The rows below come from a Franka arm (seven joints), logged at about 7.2 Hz.
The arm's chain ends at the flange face. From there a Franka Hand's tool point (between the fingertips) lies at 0.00 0.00 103.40 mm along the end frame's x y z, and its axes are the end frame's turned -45 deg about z.
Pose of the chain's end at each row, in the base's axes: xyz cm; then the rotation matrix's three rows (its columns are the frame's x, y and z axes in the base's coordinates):
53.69 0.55 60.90; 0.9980 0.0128 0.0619; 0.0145 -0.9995 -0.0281; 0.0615 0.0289 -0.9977
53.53 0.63 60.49; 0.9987 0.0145 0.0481; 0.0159 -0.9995 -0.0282; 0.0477 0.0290 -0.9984
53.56 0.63 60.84; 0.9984 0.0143 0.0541; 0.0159 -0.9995 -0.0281; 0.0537 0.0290 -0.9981
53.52 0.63 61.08; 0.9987 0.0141 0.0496; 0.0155 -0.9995 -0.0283; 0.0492 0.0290 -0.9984
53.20 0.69 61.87; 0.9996 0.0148 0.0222; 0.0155 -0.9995 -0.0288; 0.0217 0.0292 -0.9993
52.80 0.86 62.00; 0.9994 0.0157 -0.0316; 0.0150 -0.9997 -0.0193; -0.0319 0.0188 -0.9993
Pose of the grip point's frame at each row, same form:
54.33 0.26 50.58; 0.6966 0.7147 0.0619; 0.7170 -0.6965 -0.0281; 0.0231 0.0639 -0.9977
54.03 0.34 50.17; 0.6959 0.7164 0.0481; 0.7180 -0.6955 -0.0282; 0.0132 0.0542 -0.9984
54.12 0.34 50.52; 0.6959 0.7161 0.0541; 0.7180 -0.6955 -0.0281; 0.0175 0.0585 -0.9981
54.03 0.34 50.76; 0.6962 0.7162 0.0496; 0.7177 -0.6958 -0.0283; 0.0143 0.0553 -0.9984
53.43 0.39 51.54; 0.6964 0.7173 0.0222; 0.7177 -0.6958 -0.0288; -0.0053 0.0360 -0.9993
52.47 0.66 51.67; 0.6956 0.7178 -0.0316; 0.7175 -0.6963 -0.0193; -0.0359 -0.0093 -0.9993

